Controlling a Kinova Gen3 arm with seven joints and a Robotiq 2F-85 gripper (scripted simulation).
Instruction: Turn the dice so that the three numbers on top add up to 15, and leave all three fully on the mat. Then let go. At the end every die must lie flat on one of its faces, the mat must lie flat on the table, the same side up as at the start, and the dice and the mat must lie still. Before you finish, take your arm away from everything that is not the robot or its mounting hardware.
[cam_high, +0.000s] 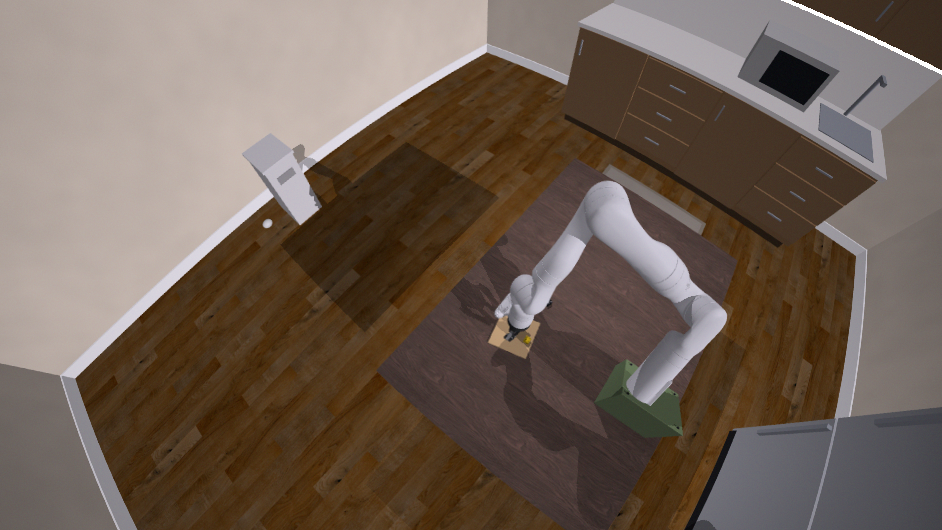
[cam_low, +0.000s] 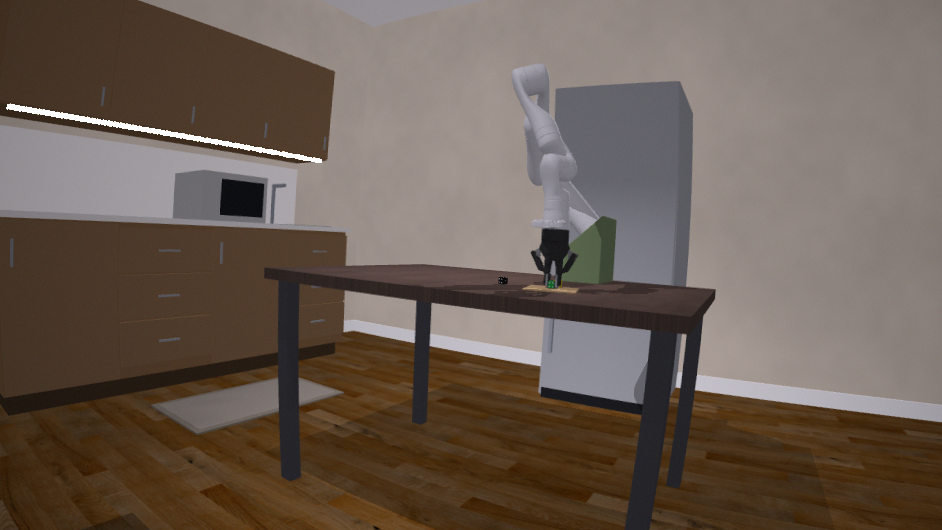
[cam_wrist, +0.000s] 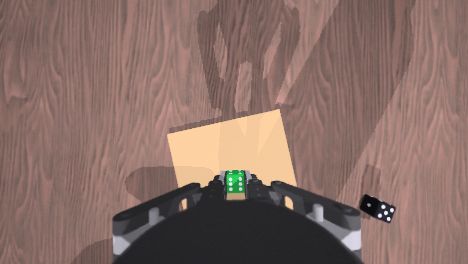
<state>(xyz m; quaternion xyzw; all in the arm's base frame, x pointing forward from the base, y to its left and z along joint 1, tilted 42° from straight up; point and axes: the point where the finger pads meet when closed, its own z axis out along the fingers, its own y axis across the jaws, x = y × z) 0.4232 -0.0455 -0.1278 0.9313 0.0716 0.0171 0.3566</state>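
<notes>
Right now the green die is 1 cm below my hand. Also, from my hand: black die (17 cm to the right, 2 cm behind, 1 cm below); then yellow die (5 cm behind, 1 cm to the right, 1 cm below); then tan mat (2 cm below).
</notes>
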